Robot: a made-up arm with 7 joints.
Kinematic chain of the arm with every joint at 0, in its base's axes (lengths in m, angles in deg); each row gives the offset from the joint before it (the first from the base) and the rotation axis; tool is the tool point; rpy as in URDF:
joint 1: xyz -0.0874 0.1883 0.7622 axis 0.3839 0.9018 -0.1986
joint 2: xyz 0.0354 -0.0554 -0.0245 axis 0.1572 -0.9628 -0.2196
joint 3: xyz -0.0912 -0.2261 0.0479 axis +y
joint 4: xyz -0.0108 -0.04 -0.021 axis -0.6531 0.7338 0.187
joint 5: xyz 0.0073 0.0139 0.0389 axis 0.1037 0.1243 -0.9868
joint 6: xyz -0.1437 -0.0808 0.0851 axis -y
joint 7: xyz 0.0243 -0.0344 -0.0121 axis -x
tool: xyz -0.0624 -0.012 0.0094 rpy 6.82 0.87 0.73
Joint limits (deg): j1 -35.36..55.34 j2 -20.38..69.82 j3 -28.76..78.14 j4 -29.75..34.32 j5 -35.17..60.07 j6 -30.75..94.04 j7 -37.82..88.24
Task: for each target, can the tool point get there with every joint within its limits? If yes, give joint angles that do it. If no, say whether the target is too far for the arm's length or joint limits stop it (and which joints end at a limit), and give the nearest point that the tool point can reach.
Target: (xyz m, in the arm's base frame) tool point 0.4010 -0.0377 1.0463
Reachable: no: joint limits stop it (at a limit: joint 2, joint 3, joint 4, joint 6) | nearest point 0.1082 -0.0862 0.9479 | short by 0.313 m
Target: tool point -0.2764 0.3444 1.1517
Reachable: no: joint limits stop it (at a limit: joint 1, joint 2, joint 4, joint 5, joint 6, joint 7) | nearest point -0.1923 0.0781 1.0384 | short by 0.301 m
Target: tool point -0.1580 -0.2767 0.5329
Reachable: yes | joints -24.66 55.36 -15.48 -2.94 -20.96 61.13 30.73
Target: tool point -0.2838 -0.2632 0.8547
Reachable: yes | joints 15.40 32.27 59.36 -1.06 -13.65 -10.25 70.94
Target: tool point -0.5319 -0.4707 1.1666
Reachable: no: too far | nearest point -0.2948 -0.2587 1.0007 | short by 0.359 m
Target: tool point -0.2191 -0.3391 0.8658
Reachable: yes | joints 40.22 -9.11 28.60 -21.52 -24.85 -3.59 -0.96
